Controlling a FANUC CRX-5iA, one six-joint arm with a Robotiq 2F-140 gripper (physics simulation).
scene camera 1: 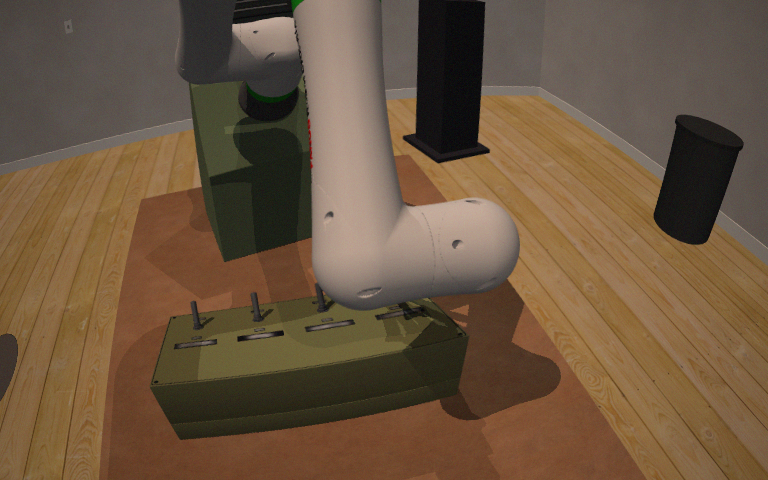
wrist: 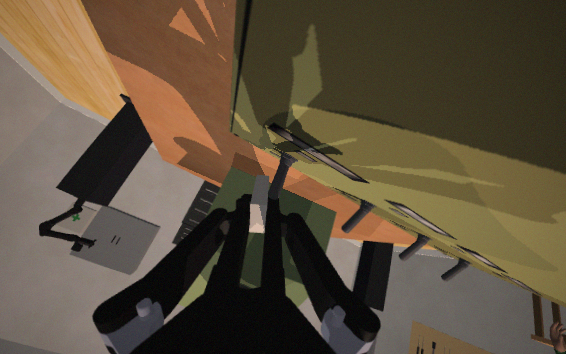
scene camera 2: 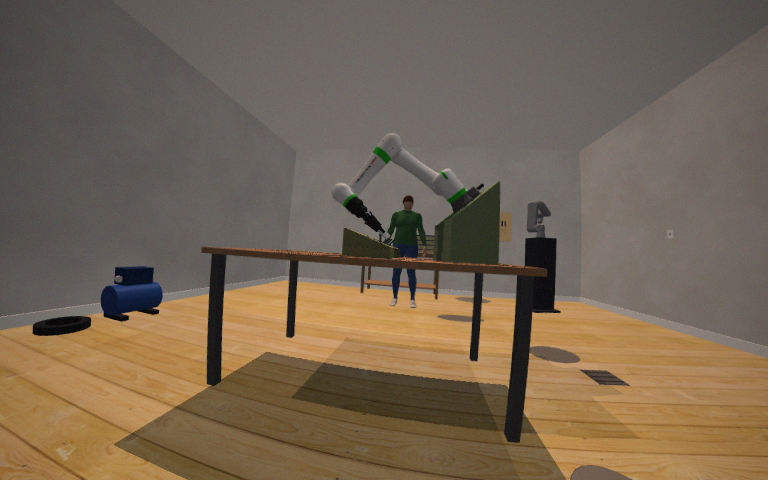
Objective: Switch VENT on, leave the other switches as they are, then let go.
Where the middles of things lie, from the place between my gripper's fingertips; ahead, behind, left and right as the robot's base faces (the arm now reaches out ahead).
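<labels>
My gripper: 40 mm above the switch box [scene camera 1: 296,364], 200 mm to the left of it, 70 mm short of it.
</labels>
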